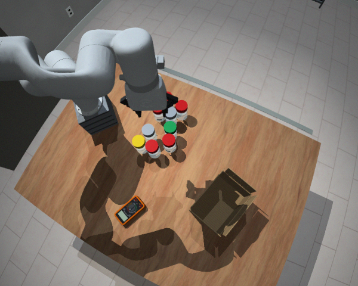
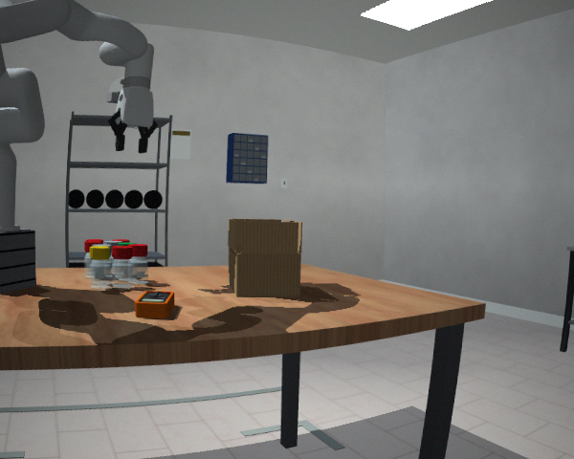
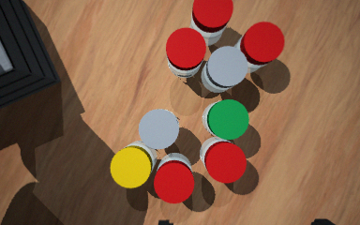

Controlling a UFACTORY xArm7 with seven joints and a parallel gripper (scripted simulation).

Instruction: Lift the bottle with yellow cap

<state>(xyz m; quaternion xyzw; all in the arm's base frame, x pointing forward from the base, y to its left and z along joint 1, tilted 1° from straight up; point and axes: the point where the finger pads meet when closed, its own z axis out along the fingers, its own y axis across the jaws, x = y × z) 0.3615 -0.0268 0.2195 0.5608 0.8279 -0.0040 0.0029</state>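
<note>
My gripper is now 90 mm past the yellow-capped bottle, 40 mm to the left of it and 310 mm above it. Round my hand: green-capped bottle (10 mm ahead, 70 mm to the left, 310 mm below); then orange multimeter (20 mm behind, 320 mm to the right, 350 mm below).
</note>
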